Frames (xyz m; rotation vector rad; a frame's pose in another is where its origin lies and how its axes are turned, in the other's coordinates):
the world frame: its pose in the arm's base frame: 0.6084 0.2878 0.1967 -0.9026 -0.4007 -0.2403
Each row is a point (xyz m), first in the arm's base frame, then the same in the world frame.
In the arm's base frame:
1: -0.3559 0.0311 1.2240
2: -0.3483 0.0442 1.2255
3: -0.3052 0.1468 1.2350
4: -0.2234 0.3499 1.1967
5: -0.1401 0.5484 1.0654
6: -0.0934 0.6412 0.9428
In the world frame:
1: -0.4123 -1.2381 0.5902
2: -0.4052 -1.2285 0.5997
3: -0.3659 -1.1578 0.6768
4: -0.3161 -0.9787 0.7987
5: -0.3052 -0.7357 0.8651
6: -0.3197 -0.5758 0.8604

